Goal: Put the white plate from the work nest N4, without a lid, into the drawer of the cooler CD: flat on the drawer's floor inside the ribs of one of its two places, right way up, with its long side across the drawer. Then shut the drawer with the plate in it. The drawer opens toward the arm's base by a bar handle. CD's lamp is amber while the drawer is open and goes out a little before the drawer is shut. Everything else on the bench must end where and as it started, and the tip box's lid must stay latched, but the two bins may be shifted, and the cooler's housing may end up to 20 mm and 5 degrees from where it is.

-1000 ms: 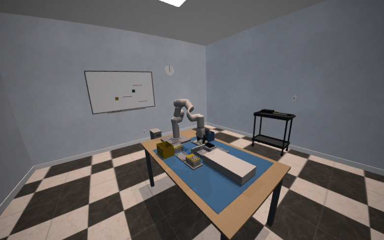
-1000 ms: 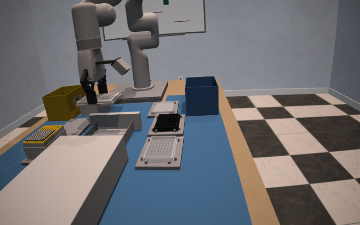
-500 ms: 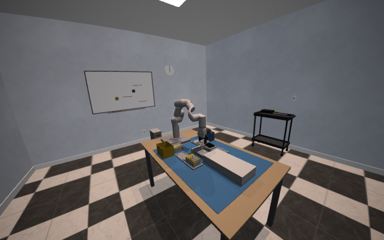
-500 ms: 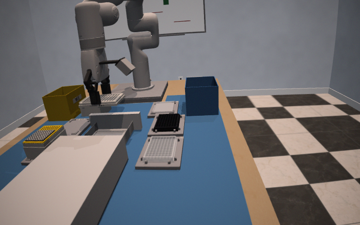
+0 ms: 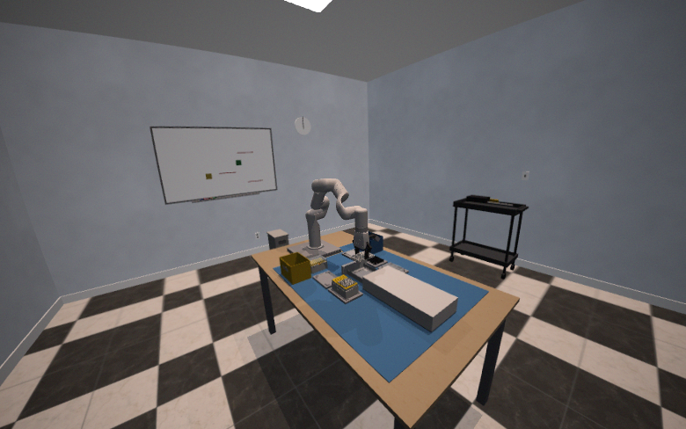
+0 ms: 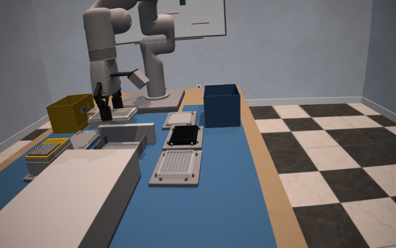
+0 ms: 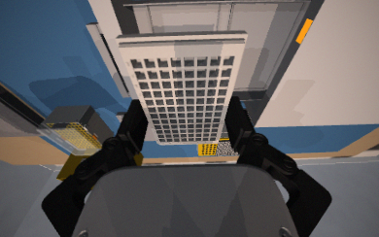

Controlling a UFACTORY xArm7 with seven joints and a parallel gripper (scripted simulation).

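Right now my hand is 3 cm short of the drawer, 1 cm to the right of it and 12 cm above it. The rest, counted from my hand: yellow tip box: 11 cm ahead, 18 cm to the right, 9 cm below; then clear plate: 4 cm ahead, 20 cm to the left, 13 cm below; then white plate: 1 cm below.
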